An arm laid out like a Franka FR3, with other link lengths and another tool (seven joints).
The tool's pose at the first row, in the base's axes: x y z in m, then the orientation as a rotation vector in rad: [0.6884 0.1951 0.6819 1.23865 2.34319 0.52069]
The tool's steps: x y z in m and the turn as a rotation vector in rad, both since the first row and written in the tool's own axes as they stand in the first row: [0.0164 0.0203 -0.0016 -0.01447 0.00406 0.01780]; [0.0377 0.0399 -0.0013 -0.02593 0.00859 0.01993]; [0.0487 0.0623 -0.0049 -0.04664 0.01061 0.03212]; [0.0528 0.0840 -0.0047 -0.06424 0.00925 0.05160]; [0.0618 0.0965 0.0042 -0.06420 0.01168 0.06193]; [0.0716 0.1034 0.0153 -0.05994 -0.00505 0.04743]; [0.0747 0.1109 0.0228 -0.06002 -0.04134 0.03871]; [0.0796 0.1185 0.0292 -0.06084 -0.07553 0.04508]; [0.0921 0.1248 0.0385 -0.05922 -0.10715 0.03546]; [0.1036 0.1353 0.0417 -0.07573 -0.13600 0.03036]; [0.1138 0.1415 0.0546 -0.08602 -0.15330 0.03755]
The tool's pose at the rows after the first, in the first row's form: [0.6930 0.2194 0.6904 1.25410 2.32968 0.54555]; [0.6956 0.2477 0.6959 1.25157 2.32604 0.56226]; [0.7033 0.2683 0.7082 1.25702 2.30993 0.59051]; [0.7160 0.2833 0.7184 1.27255 2.28875 0.61505]; [0.7247 0.2985 0.7155 1.28519 2.28522 0.62020]; [0.7304 0.3118 0.7079 1.26916 2.28180 0.59827]; [0.7379 0.3193 0.7048 1.25757 2.25685 0.56852]; [0.7440 0.3282 0.7024 1.26364 2.22520 0.54626]; [0.7470 0.3432 0.6954 1.25157 2.20516 0.51843]; [0.7500 0.3588 0.6958 1.23675 2.17531 0.51360]; [0.7560 0.3722 0.6862 1.23970 2.15199 0.51428]
